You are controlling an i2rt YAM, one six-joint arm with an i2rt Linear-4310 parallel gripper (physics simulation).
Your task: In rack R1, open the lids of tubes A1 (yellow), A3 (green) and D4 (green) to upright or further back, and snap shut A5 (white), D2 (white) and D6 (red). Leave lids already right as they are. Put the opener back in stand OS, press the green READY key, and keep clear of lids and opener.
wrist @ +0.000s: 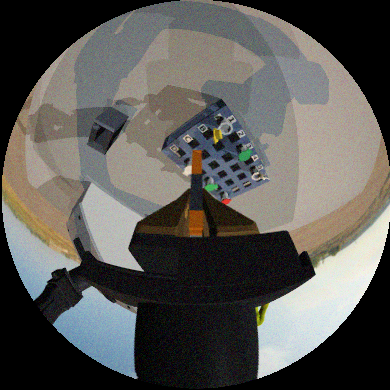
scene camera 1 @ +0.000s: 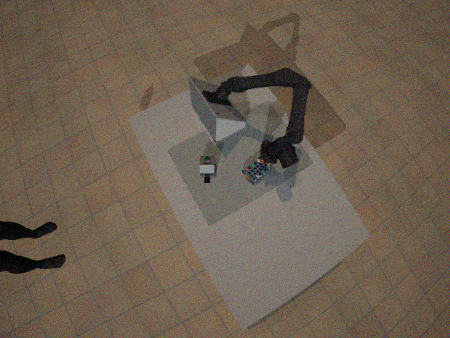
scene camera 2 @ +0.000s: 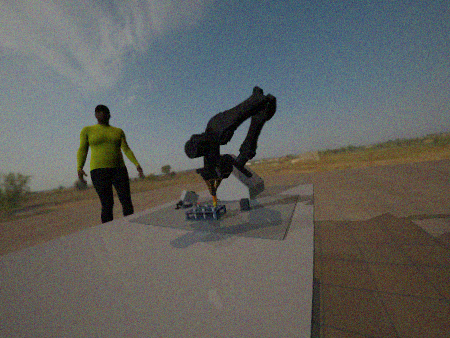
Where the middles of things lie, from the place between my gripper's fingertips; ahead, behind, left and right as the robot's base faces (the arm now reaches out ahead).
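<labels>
Dark tool with orange end (wrist: 195, 204): 1 cm ahead of my hand, 1 cm to the left of it.
</labels>
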